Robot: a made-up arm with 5 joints.
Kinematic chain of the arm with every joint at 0, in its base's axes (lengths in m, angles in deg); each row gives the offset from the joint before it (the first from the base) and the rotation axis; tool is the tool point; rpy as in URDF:
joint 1: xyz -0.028 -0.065 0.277 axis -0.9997 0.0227 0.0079
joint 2: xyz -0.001 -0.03 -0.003 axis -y
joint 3: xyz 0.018 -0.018 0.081 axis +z
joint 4: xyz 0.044 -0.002 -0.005 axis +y
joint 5: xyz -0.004 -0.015 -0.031 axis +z
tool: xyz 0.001 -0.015 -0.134 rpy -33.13 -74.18 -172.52
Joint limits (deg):
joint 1: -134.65..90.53
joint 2: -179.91..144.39
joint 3: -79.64..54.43
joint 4: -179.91..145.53
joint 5: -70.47..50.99
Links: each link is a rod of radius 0.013 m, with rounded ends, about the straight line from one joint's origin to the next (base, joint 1, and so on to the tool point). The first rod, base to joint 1, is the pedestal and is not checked.
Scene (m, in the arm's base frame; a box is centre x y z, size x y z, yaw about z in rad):
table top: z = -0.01
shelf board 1: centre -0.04 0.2 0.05 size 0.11 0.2 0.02 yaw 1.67
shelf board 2: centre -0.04 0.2 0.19 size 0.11 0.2 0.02 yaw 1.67
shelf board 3: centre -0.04 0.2 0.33 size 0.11 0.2 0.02 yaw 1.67
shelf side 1: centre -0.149 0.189 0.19 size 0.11 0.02 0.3 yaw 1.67
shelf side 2: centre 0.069 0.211 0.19 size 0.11 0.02 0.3 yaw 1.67
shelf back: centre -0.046 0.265 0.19 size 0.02 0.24 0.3 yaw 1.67
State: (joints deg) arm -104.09 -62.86 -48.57 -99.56 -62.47
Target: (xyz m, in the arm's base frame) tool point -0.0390 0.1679 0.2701
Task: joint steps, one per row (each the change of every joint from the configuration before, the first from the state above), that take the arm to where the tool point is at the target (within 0.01 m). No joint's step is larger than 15 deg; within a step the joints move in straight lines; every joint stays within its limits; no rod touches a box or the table.
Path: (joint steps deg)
1: 12.08 4.70 -6.57 7.76 -4.00
2: 12.09 4.71 -6.56 7.76 -4.00
3: -7.57 0.11 11.38 12.86 0.00
4: -7.57 0.12 11.39 12.87 0.00
5: -7.56 0.12 11.38 12.86 0.00
6: -7.57 0.11 11.39 12.87 0.00
7: -7.56 0.12 11.38 12.86 0.00
8: -2.45 -10.17 -4.90 -11.35 1.16
9: -2.45 -10.16 -4.90 -11.36 1.15
10: -2.45 -10.17 -4.90 -11.36 1.16
11: -2.44 -10.16 -4.90 -11.35 1.16

